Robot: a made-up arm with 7 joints.
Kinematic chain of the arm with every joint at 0, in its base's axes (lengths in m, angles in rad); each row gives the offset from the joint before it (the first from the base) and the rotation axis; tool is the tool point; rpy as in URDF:
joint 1: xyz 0 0 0.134 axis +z
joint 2: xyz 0 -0.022 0.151 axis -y
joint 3: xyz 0 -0.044 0.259 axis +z
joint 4: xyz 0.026 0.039 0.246 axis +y
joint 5: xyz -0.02 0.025 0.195 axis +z
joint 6: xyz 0 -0.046 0.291 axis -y
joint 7: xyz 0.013 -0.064 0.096 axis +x
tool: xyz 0 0 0 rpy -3.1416 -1.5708 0
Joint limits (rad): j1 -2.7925..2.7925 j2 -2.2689..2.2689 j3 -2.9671..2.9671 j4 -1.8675..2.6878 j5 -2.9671..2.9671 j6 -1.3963..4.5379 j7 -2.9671..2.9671
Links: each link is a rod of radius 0.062 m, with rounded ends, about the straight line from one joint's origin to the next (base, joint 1, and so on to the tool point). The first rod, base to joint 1, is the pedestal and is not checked.
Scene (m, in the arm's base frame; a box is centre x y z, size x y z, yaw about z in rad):
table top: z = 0
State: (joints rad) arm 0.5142 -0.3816 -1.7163 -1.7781 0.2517 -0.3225 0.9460
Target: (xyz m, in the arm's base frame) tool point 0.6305 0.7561 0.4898
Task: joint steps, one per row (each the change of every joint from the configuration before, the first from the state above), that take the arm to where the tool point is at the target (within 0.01 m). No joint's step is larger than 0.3 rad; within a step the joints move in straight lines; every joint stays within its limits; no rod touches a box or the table.
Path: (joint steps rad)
1: 0.0331 -0.2145 -0.0696 0.2576 0.0656 0.0035 0.0000
2: 0.0332 -0.2144 -0.0697 0.2575 0.0655 0.0034 0.0000
3: 0.0331 -0.2145 -0.0696 0.2576 0.0656 0.0035 0.0000
4: 0.0331 -0.2145 -0.0696 0.2576 0.0655 0.0034 0.0000

